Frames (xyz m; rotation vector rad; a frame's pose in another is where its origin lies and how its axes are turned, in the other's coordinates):
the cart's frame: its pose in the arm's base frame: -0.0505 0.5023 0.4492 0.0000 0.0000 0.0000
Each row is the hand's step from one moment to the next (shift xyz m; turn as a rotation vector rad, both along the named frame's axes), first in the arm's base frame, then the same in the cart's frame.
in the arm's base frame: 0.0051 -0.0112 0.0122 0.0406 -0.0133 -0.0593
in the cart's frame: 0.0051 -0.0112 0.0122 0.0406 -0.0133 -0.0593
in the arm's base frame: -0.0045 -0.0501 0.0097 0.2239 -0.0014 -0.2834
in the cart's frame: -0.0045 -0.0501 0.0097 0.2239 -0.0014 -0.2834
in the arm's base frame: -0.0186 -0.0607 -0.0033 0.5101 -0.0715 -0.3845
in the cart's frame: -0.0186 -0.0607 -0.0033 0.5101 -0.0715 -0.3845
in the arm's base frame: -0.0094 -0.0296 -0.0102 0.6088 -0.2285 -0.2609
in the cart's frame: -0.0094 -0.0296 -0.0102 0.6088 -0.2285 -0.2609
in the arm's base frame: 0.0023 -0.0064 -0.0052 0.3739 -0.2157 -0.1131
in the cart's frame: 0.0023 -0.0064 -0.0052 0.3739 -0.2157 -0.1131
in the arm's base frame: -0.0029 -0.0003 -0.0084 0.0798 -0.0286 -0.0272
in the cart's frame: -0.0029 -0.0003 -0.0084 0.0798 -0.0286 -0.0272
